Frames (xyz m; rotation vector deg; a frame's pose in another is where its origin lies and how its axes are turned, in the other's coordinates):
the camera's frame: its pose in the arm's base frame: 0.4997 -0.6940 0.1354 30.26 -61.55 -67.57
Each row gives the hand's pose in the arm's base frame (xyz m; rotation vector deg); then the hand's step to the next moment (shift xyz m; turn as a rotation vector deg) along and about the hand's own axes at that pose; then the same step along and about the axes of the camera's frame.
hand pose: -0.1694 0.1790 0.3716 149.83 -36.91 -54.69
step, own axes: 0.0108 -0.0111 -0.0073 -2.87 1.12 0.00
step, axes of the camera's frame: -0.0065 0.0052 -0.0150 0.35 0.68 2.98
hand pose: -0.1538 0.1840 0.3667 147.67 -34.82 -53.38
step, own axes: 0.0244 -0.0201 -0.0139 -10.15 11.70 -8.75
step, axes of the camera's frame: -0.0112 0.0083 -0.0316 9.84 10.30 10.66
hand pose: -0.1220 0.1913 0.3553 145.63 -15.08 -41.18
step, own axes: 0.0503 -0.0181 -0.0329 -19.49 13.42 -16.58
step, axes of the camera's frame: -0.0149 0.0281 -0.0541 9.95 18.81 19.54
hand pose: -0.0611 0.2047 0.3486 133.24 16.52 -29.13
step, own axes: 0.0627 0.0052 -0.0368 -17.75 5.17 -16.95
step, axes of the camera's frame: -0.0238 0.0412 -0.0553 2.04 15.88 19.31
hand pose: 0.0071 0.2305 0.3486 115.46 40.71 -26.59
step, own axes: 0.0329 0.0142 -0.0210 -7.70 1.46 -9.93
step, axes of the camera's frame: -0.0200 0.0250 -0.0265 -1.14 8.22 9.54
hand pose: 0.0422 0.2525 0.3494 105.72 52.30 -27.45
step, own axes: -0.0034 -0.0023 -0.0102 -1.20 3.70 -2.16
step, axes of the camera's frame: -0.0056 0.0050 0.0080 0.98 4.34 0.16
